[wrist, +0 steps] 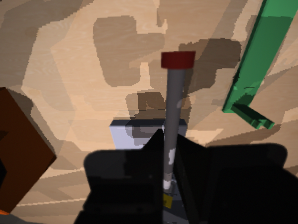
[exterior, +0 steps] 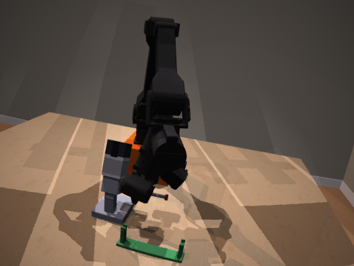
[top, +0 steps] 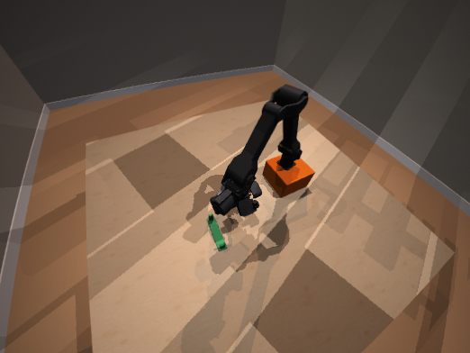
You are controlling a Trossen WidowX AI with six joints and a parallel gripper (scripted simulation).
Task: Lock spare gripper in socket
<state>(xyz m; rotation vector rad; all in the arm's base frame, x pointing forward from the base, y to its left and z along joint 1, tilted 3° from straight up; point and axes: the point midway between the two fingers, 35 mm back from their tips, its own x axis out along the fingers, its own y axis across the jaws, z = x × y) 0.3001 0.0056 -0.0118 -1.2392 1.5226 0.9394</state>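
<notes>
Right now the socket is 20 mm behind my gripper tip and 50 mm to the right of it. From my gripper tip the other things lie so: green rack (120 mm ahead, 50 mm to the left, 20 mm below); spare gripper (30 mm behind, 50 mm to the right, 80 mm above).
</notes>
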